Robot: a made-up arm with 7 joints. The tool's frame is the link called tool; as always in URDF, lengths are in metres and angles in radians. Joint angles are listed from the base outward. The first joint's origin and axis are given. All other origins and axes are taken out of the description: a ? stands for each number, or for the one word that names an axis. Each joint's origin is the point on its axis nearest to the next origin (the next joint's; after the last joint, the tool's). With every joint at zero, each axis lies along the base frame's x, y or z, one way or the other. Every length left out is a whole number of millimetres.
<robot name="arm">
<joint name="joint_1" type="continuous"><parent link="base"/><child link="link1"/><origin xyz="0 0 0.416"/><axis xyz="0 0 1"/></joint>
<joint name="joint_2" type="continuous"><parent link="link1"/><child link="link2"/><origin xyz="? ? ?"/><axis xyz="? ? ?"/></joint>
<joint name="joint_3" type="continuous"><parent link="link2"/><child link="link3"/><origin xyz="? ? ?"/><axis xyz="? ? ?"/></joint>
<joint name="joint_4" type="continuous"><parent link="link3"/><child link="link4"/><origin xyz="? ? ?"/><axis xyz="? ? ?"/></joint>
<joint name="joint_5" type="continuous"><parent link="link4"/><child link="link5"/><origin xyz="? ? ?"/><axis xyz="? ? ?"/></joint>
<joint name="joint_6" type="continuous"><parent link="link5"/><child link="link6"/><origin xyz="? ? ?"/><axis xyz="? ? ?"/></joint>
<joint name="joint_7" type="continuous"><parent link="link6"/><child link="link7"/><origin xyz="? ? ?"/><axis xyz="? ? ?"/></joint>
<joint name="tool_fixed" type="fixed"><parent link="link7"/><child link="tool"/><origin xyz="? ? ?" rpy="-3.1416 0 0"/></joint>
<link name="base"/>
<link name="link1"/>
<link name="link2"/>
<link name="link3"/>
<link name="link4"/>
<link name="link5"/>
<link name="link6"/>
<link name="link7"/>
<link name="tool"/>
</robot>
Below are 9 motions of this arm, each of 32 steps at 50 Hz.
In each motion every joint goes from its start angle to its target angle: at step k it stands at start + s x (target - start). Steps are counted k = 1, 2, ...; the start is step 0. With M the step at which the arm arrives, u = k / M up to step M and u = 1 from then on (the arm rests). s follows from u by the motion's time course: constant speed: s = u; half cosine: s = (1 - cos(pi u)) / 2; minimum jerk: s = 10 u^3 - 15 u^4 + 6 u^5.
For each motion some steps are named. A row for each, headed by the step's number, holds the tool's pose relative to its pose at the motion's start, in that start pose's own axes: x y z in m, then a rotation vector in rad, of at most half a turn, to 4 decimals.
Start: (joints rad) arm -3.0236 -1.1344 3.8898 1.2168 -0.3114 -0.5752 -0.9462
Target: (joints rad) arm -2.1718 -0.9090 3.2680 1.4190 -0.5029 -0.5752 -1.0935
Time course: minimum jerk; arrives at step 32
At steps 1, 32:
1: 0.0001 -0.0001 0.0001 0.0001 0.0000 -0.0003
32: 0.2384 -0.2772 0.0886 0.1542 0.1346 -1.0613

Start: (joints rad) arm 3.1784 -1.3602 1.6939 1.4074 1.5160 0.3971 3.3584
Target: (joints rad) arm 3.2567 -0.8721 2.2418 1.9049 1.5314 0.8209 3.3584
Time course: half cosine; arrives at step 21
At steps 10, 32:
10: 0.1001 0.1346 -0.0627 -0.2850 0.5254 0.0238
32: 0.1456 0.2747 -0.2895 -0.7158 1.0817 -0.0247

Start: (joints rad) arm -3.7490 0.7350 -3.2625 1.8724 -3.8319 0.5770 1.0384
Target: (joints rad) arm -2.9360 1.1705 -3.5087 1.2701 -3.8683 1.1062 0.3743
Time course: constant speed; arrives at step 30
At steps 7, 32:
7: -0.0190 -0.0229 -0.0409 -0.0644 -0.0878 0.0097
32: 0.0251 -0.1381 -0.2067 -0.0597 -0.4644 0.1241

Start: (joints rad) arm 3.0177 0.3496 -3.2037 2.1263 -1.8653 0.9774 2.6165
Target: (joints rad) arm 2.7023 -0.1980 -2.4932 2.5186 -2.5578 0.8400 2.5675
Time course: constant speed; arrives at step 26
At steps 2, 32:
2: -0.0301 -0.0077 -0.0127 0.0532 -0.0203 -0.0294
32: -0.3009 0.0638 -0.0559 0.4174 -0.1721 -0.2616

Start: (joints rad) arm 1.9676 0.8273 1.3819 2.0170 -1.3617 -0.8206 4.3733
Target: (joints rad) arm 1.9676 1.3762 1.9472 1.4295 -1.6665 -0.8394 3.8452
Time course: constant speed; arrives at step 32
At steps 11, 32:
11: 0.0653 -0.0251 -0.0418 -0.1049 0.0142 0.0844
32: 0.1117 0.0173 -0.1384 -0.4191 -0.1704 0.1011

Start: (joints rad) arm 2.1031 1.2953 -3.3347 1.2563 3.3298 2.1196 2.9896
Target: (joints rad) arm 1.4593 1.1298 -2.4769 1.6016 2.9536 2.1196 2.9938
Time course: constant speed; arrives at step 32
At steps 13, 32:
13: 0.0905 -0.2826 -0.0443 0.2737 0.0964 0.4182
32: 0.2819 -0.5556 -0.2508 0.5678 0.1120 0.9792

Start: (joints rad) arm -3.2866 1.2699 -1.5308 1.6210 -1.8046 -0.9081 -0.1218
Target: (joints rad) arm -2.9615 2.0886 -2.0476 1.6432 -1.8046 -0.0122 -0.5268
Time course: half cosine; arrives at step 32
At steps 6, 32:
6: 0.0070 0.0044 0.0200 0.0577 -0.1066 -0.0943
32: 0.1101 0.1437 0.0665 0.4449 -1.4062 -1.2594

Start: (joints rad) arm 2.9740 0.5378 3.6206 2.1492 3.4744 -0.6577 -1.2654
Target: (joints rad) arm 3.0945 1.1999 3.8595 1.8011 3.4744 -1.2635 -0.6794
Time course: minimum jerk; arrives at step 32
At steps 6, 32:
6: -0.0153 0.0095 -0.0168 -0.0283 -0.0093 0.0127
32: -0.1679 0.2495 -0.3675 -0.4715 0.1510 0.1085

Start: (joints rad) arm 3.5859 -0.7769 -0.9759 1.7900 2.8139 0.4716 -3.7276
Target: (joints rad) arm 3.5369 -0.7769 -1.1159 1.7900 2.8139 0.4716 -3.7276
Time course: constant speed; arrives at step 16
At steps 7, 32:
7: -0.0192 0.0310 -0.0087 -0.0387 -0.0394 -0.0551
32: -0.0409 0.0725 -0.0229 -0.0896 -0.0901 -0.1251

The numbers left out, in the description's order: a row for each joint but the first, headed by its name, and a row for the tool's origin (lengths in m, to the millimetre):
joint_2: xyz 0 0 0, axis 0 1 0
joint_3: xyz 0 0 0.453, axis 0 0 1
joint_4: xyz 0.043 0 0, axis 0 -1 0
joint_5: xyz 0.078 0 -0.343, axis 0 0 -1
joint_6: xyz 0 0 0, axis 0 1 0
joint_7: xyz 0.106 0 -0.135, axis 0 0 -1
tool: xyz 0 0 0

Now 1 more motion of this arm.
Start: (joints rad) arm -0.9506 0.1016 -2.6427 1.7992 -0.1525 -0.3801 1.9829
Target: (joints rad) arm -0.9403 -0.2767 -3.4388 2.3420 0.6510 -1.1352 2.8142
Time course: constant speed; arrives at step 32
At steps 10, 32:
10: 0.1446 -0.0715 -0.0230 0.4129 0.1294 0.3266
32: 0.2823 -0.1267 -0.1558 1.2938 -0.2089 0.5784

